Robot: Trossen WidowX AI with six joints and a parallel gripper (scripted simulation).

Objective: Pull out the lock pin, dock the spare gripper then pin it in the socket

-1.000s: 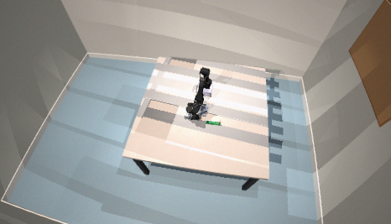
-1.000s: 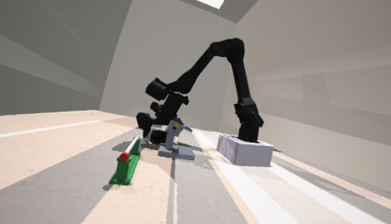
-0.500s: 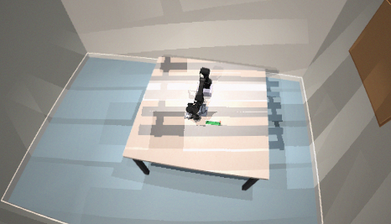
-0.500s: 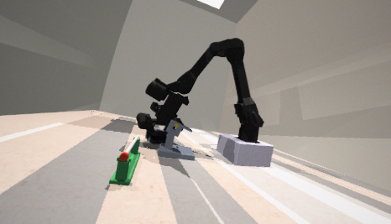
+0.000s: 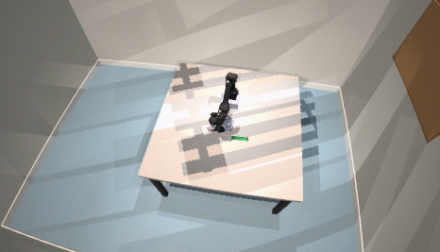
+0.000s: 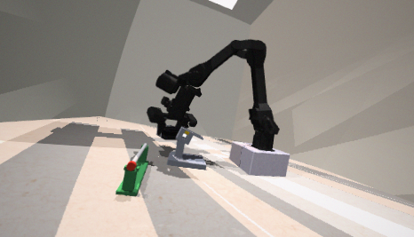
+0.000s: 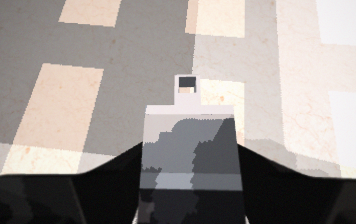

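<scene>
The mount is 80 mm behind my gripper tip and 120 mm to the left of it. Also, from my gripper tip: spare gripper: 20 mm above; then green rack: 20 mm ahead, 240 mm to the left, 30 mm below.
</scene>
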